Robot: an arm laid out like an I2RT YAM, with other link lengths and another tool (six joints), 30 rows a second.
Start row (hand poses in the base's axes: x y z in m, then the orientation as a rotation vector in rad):
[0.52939 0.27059 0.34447 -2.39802 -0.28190 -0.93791]
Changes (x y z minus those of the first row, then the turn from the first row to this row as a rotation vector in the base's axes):
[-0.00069 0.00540 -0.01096 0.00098 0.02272 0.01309]
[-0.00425 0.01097 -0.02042 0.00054 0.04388 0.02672]
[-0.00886 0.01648 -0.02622 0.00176 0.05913 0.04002]
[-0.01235 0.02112 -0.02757 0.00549 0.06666 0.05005]
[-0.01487 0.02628 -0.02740 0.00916 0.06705 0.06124]
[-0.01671 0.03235 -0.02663 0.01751 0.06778 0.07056]
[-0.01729 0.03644 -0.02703 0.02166 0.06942 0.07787]
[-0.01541 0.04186 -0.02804 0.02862 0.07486 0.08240]
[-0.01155 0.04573 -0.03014 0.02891 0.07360 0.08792]
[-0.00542 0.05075 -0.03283 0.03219 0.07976 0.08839]
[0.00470 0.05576 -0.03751 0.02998 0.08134 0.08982]
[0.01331 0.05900 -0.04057 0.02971 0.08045 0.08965]
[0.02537 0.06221 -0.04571 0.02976 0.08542 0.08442]
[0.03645 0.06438 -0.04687 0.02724 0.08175 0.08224]
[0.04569 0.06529 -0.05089 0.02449 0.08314 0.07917]
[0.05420 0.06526 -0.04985 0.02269 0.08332 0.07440]
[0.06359 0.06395 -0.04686 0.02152 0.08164 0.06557]
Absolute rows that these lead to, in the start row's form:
[0.52870 0.27599 0.33351 -2.40152 -0.28822 -0.90415]
[0.52514 0.28156 0.32405 -2.40516 -0.29645 -0.87214]
[0.52053 0.28707 0.31825 -2.40489 -0.30556 -0.84743]
[0.51704 0.29171 0.31690 -2.40055 -0.31238 -0.83353]
[0.51452 0.29687 0.31707 -2.39315 -0.32321 -0.82788]
[0.51268 0.30294 0.31784 -2.38234 -0.32920 -0.82243]
[0.51210 0.30703 0.31744 -2.37639 -0.33476 -0.81697]
[0.51398 0.31245 0.31643 -2.37036 -0.33418 -0.80800]
[0.51784 0.31632 0.31433 -2.36751 -0.34082 -0.80706]
[0.52397 0.32134 0.31164 -2.36660 -0.33729 -0.79922]
[0.53409 0.32635 0.30696 -2.36860 -0.33952 -0.79676]
[0.54270 0.32959 0.30390 -2.36858 -0.33981 -0.79793]
[0.55476 0.33280 0.29876 -2.37234 -0.33193 -0.79421]
[0.56584 0.33497 0.29760 -2.37414 -0.33216 -0.79976]
[0.57508 0.33588 0.29358 -2.37830 -0.32960 -0.79955]
[0.58359 0.33585 0.29462 -2.38182 -0.32502 -0.80154]
[0.59298 0.33454 0.29761 -2.38565 -0.31611 -0.80756]

